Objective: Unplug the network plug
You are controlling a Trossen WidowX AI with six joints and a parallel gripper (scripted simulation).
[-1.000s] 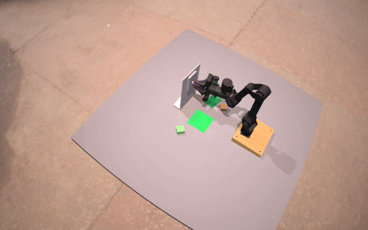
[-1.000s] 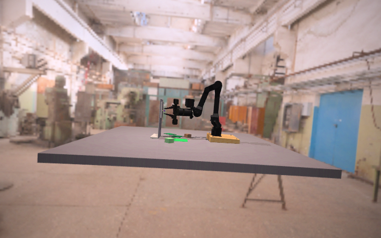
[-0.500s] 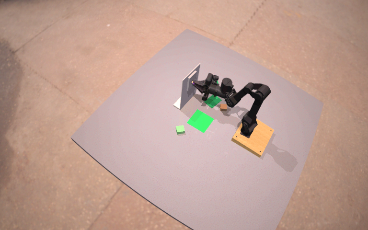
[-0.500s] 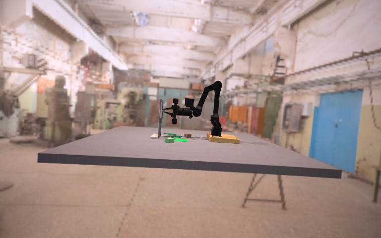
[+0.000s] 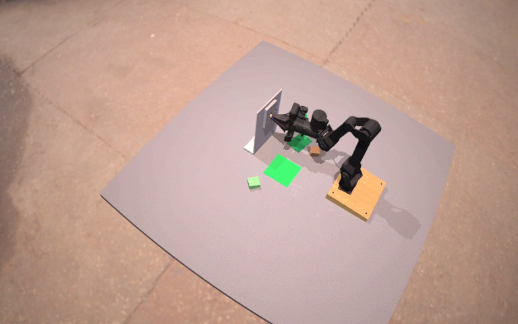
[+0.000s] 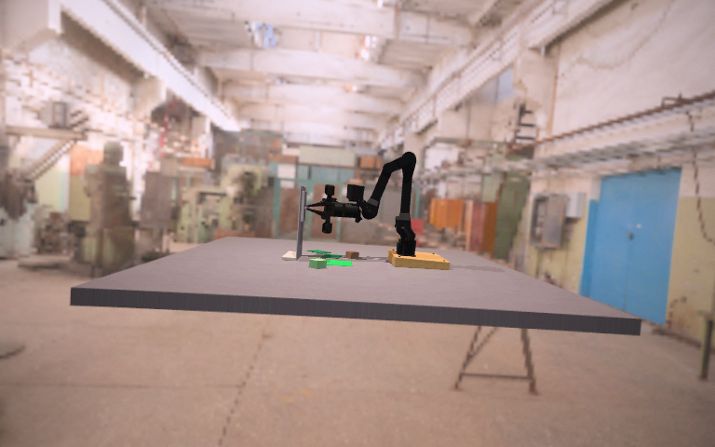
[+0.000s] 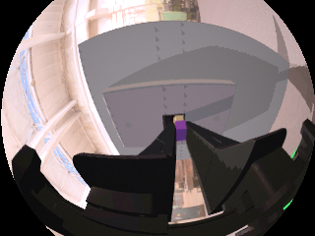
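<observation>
Right now the bright green marked square is 110 mm behind my gripper tip, 90 mm to the left of it and 190 mm below it. Also, from my gripper tip: purple plug 10 mm ahead; white upright panel 20 mm ahead, 10 mm to the right, 70 mm below; darker green square 120 mm behind, 90 mm to the right, 190 mm below.
</observation>
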